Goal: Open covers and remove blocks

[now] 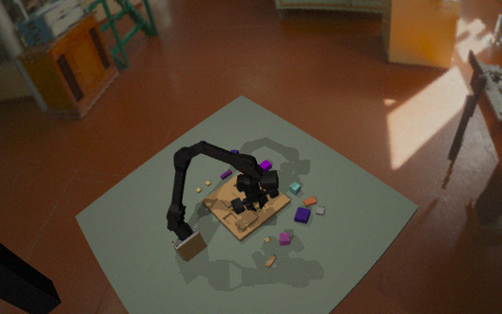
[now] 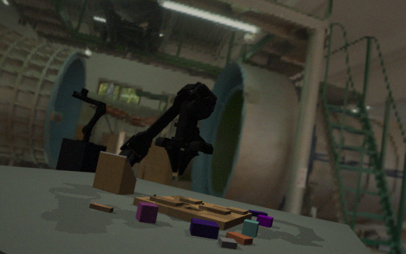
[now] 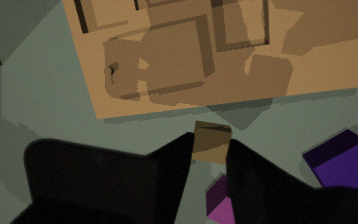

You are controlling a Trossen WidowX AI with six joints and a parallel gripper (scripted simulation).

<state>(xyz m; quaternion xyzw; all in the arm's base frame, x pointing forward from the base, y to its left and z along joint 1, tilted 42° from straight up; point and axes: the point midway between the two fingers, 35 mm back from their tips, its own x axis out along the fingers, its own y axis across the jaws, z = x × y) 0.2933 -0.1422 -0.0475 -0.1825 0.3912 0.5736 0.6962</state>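
Now: the magenta block 14 cm to the right of my gripper tip and 10 cm below it. Also, from my gripper tip: teal block 23 cm ahead, 10 cm below, 1 cm to the left; then grey block 22 cm ahead, 16 cm to the right, 11 cm below; then orange block 23 cm ahead, 11 cm below, 9 cm to the right.
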